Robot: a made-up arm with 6 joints.
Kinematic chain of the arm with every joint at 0, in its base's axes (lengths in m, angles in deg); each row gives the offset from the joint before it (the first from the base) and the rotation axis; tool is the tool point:
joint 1: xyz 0 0 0.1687 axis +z
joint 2: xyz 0 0.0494 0 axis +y
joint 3: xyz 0 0 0.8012 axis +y
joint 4: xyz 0 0 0.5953 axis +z
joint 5: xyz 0 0 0 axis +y
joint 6: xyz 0 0 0.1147 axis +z
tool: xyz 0 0 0
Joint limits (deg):
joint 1: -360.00..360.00
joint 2: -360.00..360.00
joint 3: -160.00..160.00
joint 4: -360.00..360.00
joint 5: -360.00..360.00
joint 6: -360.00..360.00
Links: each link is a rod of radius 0.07 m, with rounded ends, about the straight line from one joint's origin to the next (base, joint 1, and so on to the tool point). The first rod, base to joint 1, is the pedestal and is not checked.
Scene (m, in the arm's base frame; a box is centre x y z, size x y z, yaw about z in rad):
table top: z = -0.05
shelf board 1: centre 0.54 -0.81 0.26 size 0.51 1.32 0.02 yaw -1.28
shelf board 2: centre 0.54 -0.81 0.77 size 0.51 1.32 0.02 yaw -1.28
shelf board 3: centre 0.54 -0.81 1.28 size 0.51 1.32 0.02 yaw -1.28
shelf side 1: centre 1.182 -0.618 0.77 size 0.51 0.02 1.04 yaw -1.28
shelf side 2: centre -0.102 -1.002 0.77 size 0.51 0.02 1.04 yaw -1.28
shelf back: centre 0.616 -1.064 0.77 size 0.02 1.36 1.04 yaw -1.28
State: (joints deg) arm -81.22 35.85 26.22 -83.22 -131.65 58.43
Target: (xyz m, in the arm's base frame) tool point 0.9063 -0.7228 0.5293
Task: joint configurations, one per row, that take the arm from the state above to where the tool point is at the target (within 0.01 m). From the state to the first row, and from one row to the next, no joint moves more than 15 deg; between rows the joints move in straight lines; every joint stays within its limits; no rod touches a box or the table.
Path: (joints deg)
1: -67.67 30.23 37.16 -85.64 -131.88 67.35
2: -54.13 24.62 48.11 -88.05 -132.12 76.26
3: -40.58 19.00 59.05 -90.47 -132.35 85.18
4: -27.04 13.38 70.00 -92.88 -132.59 94.10
5: -26.64 18.85 80.21 -93.46 -134.56 82.21
6: -26.24 24.31 90.42 -94.03 -136.52 70.32
7: -25.83 29.77 100.63 -94.60 -138.49 58.43
8: -30.66 35.81 87.72 -92.70 -137.29 58.43
9: -35.48 41.86 74.80 -90.80 -136.09 58.43
10: -40.30 47.90 61.88 -88.91 -134.90 58.43
11: -45.12 53.94 48.96 -87.01 -133.70 58.43

